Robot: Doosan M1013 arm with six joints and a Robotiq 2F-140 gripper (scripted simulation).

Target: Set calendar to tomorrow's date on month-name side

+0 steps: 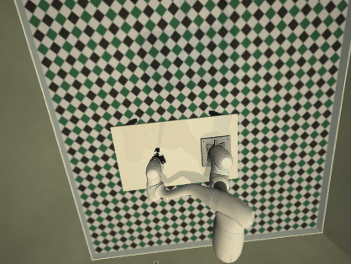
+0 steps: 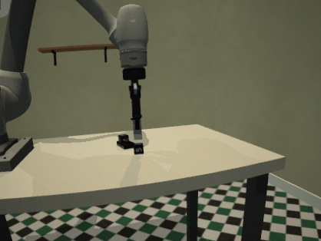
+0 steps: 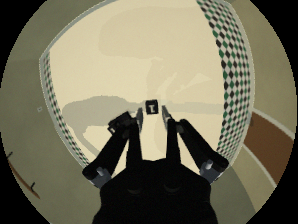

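Right now the black calendar cube is 70 mm below my hand. From my hand the other things lie so: calendar tray 110 mm to the left, 80 mm below, 30 mm behind.
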